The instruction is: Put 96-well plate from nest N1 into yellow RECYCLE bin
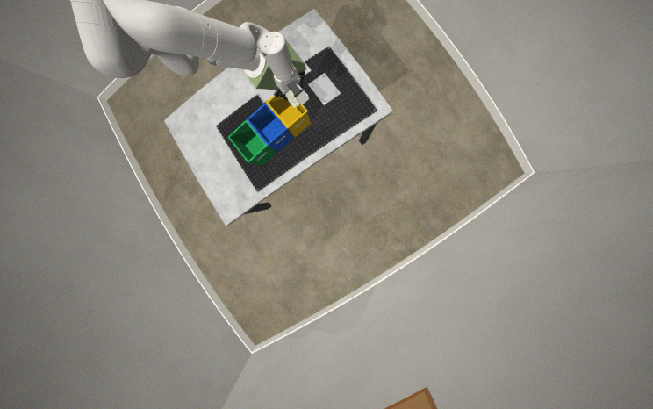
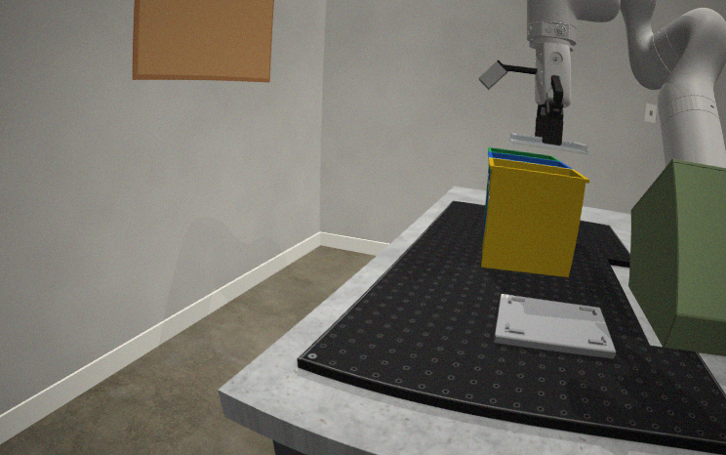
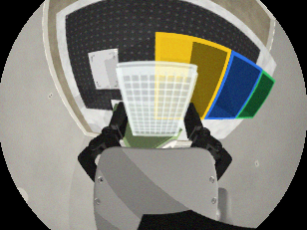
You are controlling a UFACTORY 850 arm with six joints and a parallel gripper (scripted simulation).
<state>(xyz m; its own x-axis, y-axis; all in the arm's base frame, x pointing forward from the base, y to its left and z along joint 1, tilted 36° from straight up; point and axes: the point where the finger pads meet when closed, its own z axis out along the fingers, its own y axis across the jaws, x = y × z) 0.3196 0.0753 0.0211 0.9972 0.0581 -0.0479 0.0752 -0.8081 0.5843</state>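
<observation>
Now: hand 1 cm short of the yellow bin, 6 cm to the left of it and 15 cm above it. Also, from my hand: blue bin 2 cm ahead, 19 cm to the right, 15 cm below; then grey plate nest 3 cm behind, 19 cm to the left, 24 cm below; then 96-well plate 1 cm below.
</observation>
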